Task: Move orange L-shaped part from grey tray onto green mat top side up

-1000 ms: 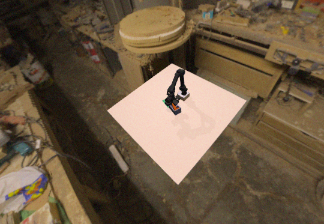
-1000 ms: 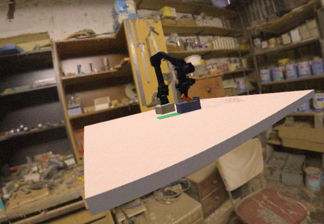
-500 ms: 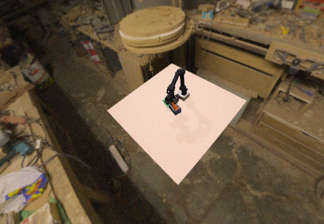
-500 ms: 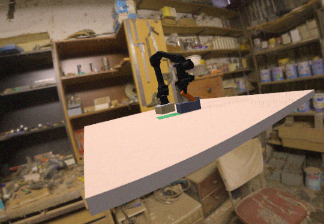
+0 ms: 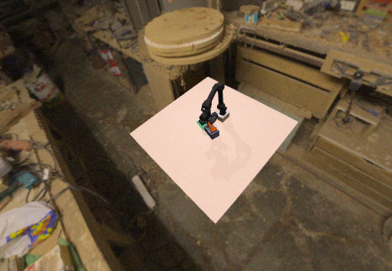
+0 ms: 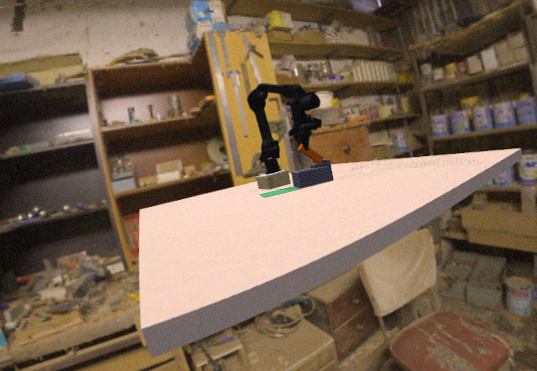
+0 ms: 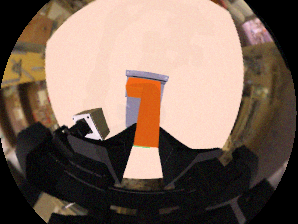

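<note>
The green mat lies 16 cm below my gripper tip, 13 cm to the right of it and 7 cm behind it. From my gripper tip the other things lie so: orange L-shaped part 4 cm to the left, 3 cm below.
</note>
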